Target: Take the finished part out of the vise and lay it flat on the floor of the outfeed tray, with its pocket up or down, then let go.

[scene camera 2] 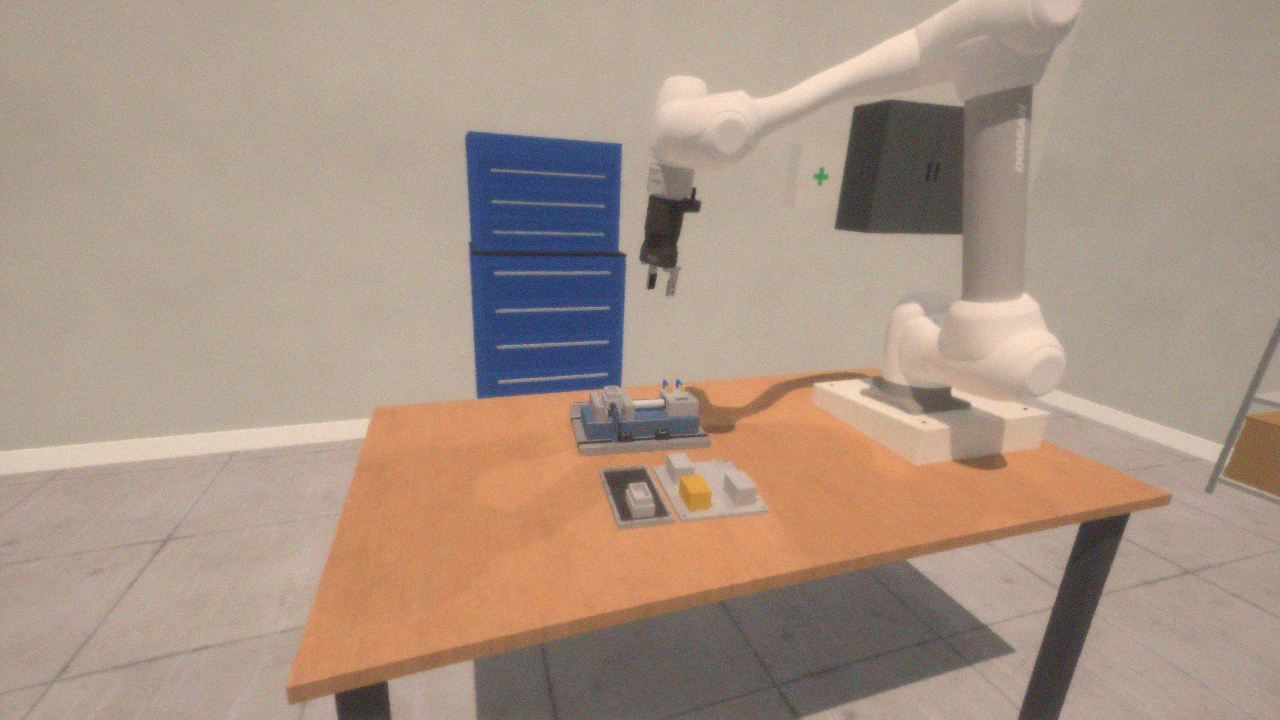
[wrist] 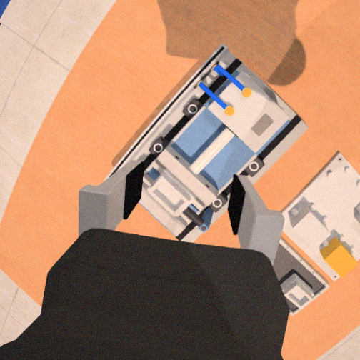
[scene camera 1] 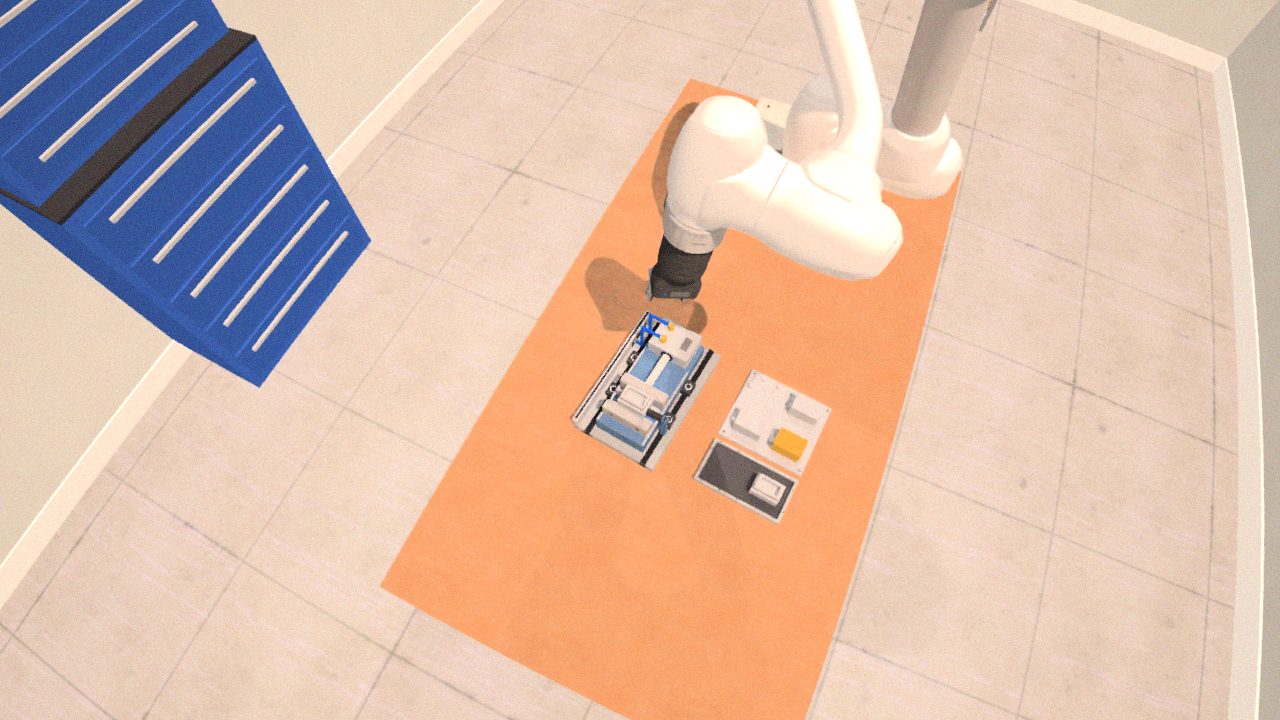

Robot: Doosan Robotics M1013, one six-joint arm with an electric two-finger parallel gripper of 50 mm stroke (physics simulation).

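Pixels of known places: gripper, between the fingertips: (scene camera 2: pixel 660 292) (scene camera 1: pixel 665 296); arm's base, origin of its link: (scene camera 2: pixel 912 401).
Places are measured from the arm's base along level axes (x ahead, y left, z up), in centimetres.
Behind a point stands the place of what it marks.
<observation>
The finished part (scene camera 1: pixel 640 397) @(z 2.5, x 74.1, y -12.5 cm) (scene camera 2: pixel 612 394) @(z 3.8, x 75.5, y -10.8 cm) (wrist: pixel 169 194), a pale block with its rectangular pocket up, sits between the jaws of the blue and grey vise (scene camera 1: pixel 671 342) @(z 2.0, x 60.0, y -12.0 cm) (scene camera 2: pixel 666 425) @(z -3.1, x 63.7, y -6.6 cm) (wrist: pixel 227 162). My gripper (scene camera 2: pixel 661 286) @(z 26.4, x 64.9, y -12.5 cm) (wrist: pixel 186 186) is open and empty, high above the table; in the wrist view the part shows between its fingers, well below them. In scene camera 1 the fingertips are mostly hidden. The outfeed tray (scene camera 1: pixel 729 470) @(z -7.0, x 77.3, y 9.0 cm) (scene camera 2: pixel 622 490) @(z -7.0, x 79.5, y 11.1 cm) (wrist: pixel 292 259), dark-floored with a light rim, lies beside the vise. Another pale pocketed block (scene camera 1: pixel 767 488) @(z -4.9, x 78.3, y 17.3 cm) (scene camera 2: pixel 640 498) @(z -3.5, x 79.0, y 19.8 cm) (wrist: pixel 298 292) lies at one end of it.
A pale plate (scene camera 1: pixel 760 389) @(z -6.7, x 57.8, y 8.5 cm) (wrist: pixel 330 200) adjoins the tray and bears a yellow block (scene camera 1: pixel 789 445) @(z -3.2, x 68.6, y 18.1 cm) (scene camera 2: pixel 695 493) @(z -3.3, x 69.1, y 21.0 cm) (wrist: pixel 338 257) and light blocks. Blue nozzles (wrist: pixel 215 96) with yellow tips rise at the vise's far end from the part. A blue drawer cabinet (scene camera 1: pixel 205 197) (scene camera 2: pixel 547 291) stands beyond the table.
</observation>
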